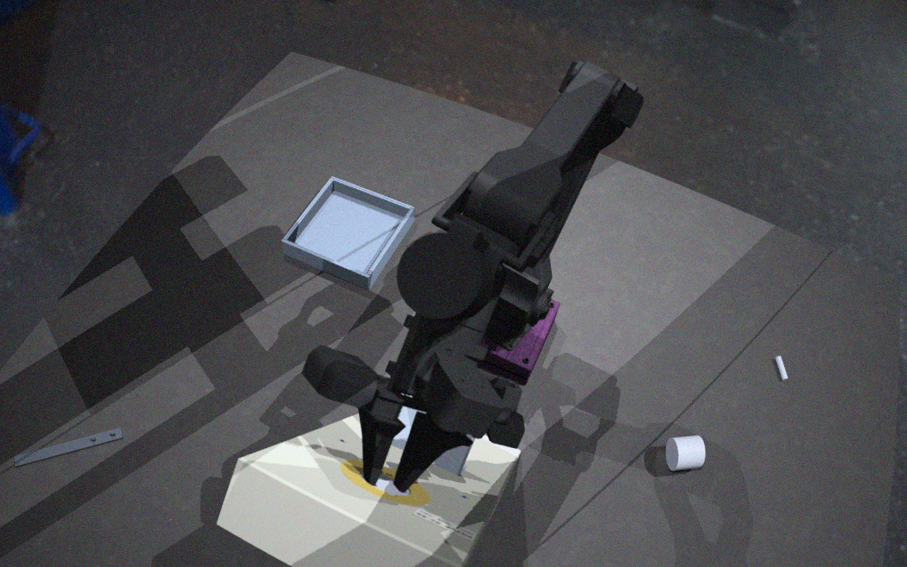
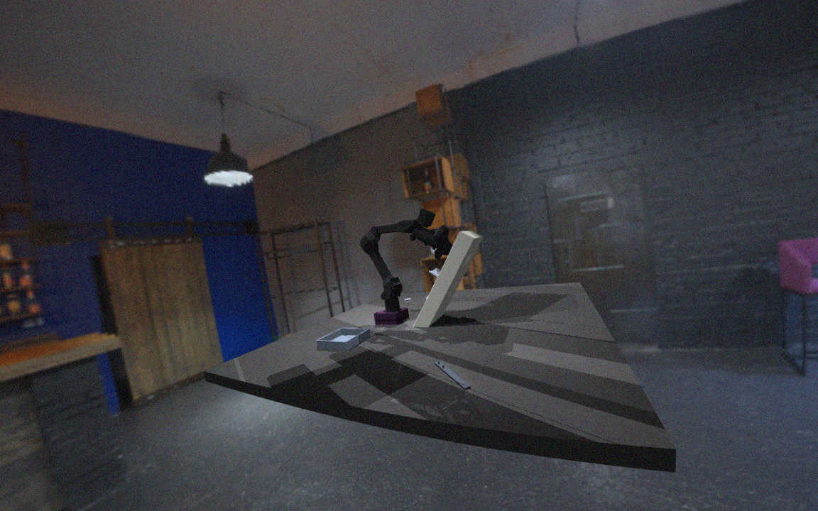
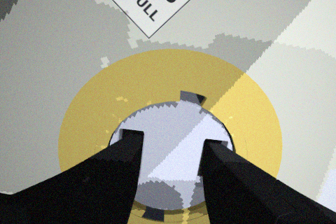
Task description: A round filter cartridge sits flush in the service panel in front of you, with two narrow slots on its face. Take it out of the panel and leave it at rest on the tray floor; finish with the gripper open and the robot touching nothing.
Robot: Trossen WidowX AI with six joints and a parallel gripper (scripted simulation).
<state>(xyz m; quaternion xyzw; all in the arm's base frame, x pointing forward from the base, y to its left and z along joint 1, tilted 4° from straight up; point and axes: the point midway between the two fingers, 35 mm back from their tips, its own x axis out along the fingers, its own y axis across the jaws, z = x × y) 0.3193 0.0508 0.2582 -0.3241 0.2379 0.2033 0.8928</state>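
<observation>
My gripper tip is now 1 cm short of the round filter cartridge and 1 cm above it. Also, from my gripper tip: small white stick (57 cm behind, 31 cm to the left, 28 cm below); light blue tray (36 cm to the right, 36 cm behind, 28 cm below).
</observation>
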